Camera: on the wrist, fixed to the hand. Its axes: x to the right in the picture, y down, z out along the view.
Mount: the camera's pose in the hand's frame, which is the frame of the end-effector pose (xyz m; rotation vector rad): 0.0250 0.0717 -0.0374 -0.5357 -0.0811 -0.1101
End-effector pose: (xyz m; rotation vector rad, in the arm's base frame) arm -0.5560 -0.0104 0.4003 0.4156 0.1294 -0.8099
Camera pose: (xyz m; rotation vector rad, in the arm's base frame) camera -0.4851 0.0320 0.3818 -0.1307 0.2869 -0.8624
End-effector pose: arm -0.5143 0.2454 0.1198 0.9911 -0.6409 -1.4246
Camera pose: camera -0.4438 0.2187 0.1583 0.5523 -0.2373 -1.6251
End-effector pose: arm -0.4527 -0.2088 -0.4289 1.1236 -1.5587 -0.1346
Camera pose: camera -0.4604 -0.1704 -0.3539 0.7816 -1.4124 -0.6395
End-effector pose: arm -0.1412 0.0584 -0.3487 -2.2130 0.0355 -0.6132
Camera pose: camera -0.1231 -0.0215 -0.3701 -2.7718 0.0396 -0.6255
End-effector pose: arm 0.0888 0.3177 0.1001 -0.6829 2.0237 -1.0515
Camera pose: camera 0.0358 0.3538 0.0448 -1.1004 2.2299 -0.5195
